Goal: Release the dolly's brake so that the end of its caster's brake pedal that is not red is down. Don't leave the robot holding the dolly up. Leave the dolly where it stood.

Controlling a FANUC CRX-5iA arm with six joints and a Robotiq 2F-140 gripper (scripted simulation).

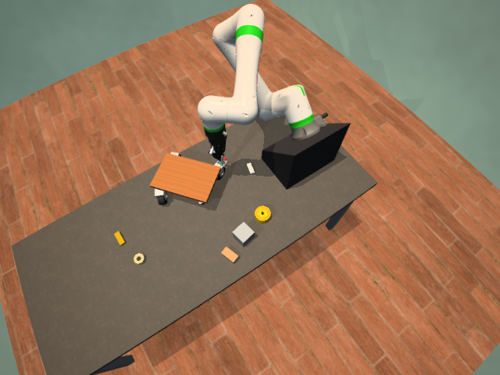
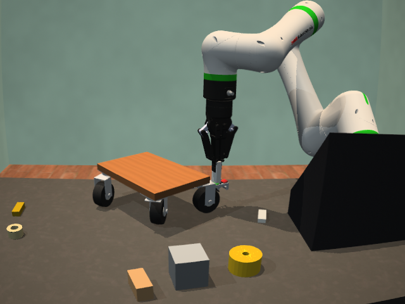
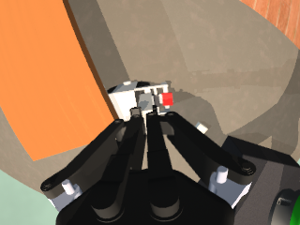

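Now: hand 40 mm above the brake pedal, 10 mm to the left of it and 10 mm past it. The rest, counted from my hand: yellow ring (340 mm to the left, 100 mm below); small white block (130 mm behind, 120 mm below, 80 mm to the left); grey cube (360 mm to the left, 140 mm ahead, 90 mm below).
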